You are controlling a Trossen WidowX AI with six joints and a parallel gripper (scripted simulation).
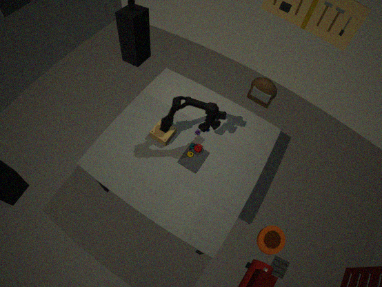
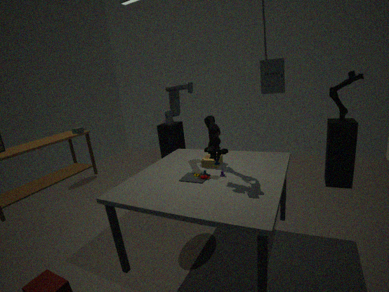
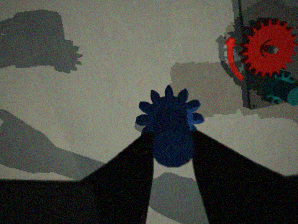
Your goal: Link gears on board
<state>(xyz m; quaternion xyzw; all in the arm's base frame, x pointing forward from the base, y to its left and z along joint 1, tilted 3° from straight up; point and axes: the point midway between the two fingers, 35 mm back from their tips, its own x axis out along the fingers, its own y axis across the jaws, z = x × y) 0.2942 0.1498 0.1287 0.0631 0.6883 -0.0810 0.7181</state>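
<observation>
Now: the teal gear 5 cm behind my gripper tip, 13 cm to the right of it and 14 cm below it. Round my gripper tip: red arrow: 8 cm to the right, 15 cm below; blue gear: 1 cm below; purple gear: 8 cm behind, 1 cm to the left, 14 cm below.
</observation>
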